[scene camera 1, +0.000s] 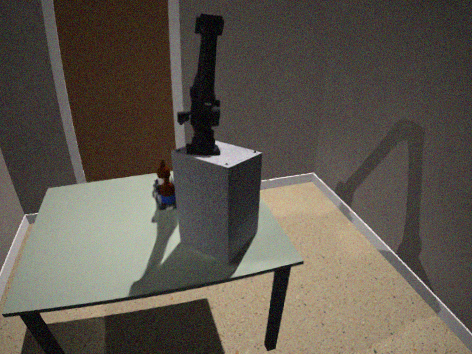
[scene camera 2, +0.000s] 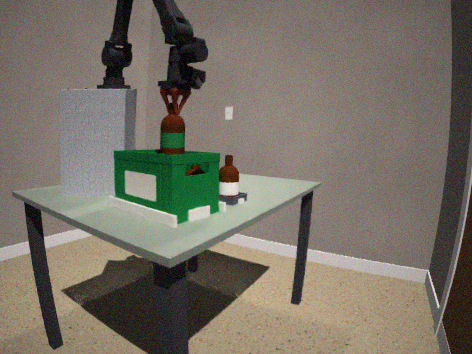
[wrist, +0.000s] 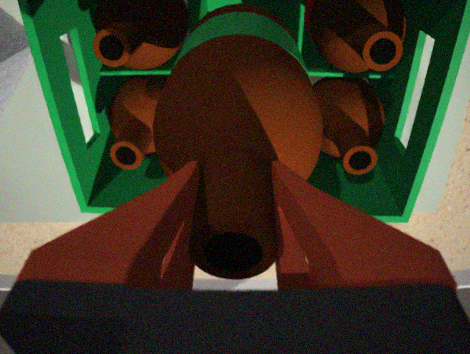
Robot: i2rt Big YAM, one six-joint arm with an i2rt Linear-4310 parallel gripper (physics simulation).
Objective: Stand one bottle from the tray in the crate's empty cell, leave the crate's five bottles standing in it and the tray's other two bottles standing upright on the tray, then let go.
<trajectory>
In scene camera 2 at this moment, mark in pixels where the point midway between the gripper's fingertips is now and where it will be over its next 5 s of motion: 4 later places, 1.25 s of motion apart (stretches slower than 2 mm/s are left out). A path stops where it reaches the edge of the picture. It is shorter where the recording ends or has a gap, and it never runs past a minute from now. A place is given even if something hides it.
The gripper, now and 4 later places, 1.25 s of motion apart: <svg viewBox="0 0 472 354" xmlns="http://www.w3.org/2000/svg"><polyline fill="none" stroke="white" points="173,114 176,115 173,132 174,145 173,164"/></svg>
</trajectory>
